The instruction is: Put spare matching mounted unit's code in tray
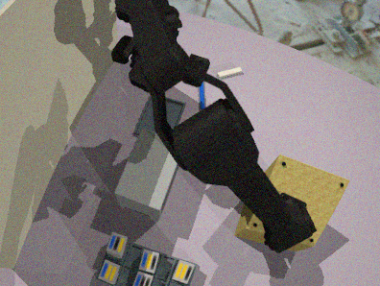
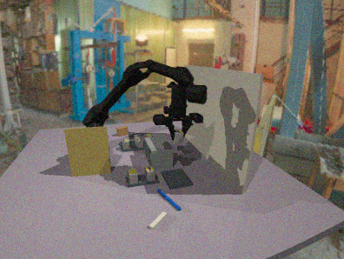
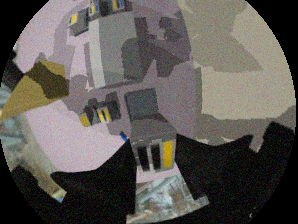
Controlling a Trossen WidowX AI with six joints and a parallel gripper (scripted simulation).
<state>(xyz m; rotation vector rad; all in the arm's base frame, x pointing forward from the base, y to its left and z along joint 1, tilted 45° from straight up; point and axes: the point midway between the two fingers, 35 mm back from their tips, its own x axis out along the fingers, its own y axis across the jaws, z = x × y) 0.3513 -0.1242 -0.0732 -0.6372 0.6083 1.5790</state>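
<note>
Now: the tray 17 cm below my gripper tip and 2 cm to the right of it. Round my gripper tip: grey spare 2 cm above; then mounted unit 16 cm to the left, 12 cm below, 5 cm behind; then rack 17 cm below, 15 cm behind, 1 cm to the right.
</note>
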